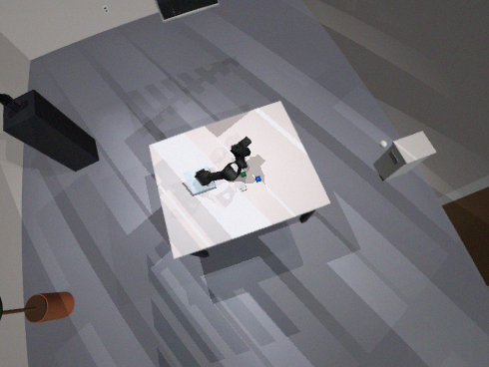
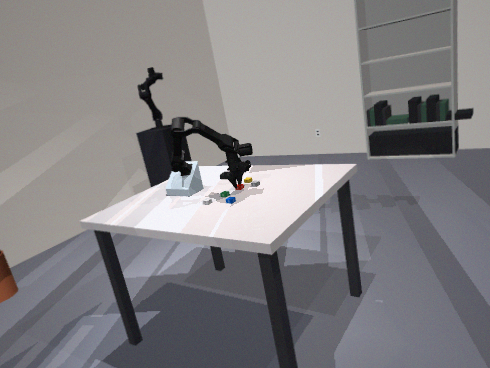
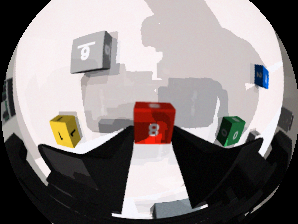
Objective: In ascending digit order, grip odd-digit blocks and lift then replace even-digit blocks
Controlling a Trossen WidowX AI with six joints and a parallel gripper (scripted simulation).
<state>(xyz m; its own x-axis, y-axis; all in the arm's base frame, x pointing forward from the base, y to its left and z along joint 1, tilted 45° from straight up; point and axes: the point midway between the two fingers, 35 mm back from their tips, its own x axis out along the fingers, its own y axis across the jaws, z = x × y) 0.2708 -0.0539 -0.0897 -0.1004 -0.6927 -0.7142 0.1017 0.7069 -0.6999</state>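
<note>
Now: the grey block 8 cm ahead of my gripper tip and 5 cm to the left of it. Round my gripper tip: green block: 2 cm behind, 10 cm to the right; yellow block: 10 cm to the left; red block: 1 cm ahead.
</note>
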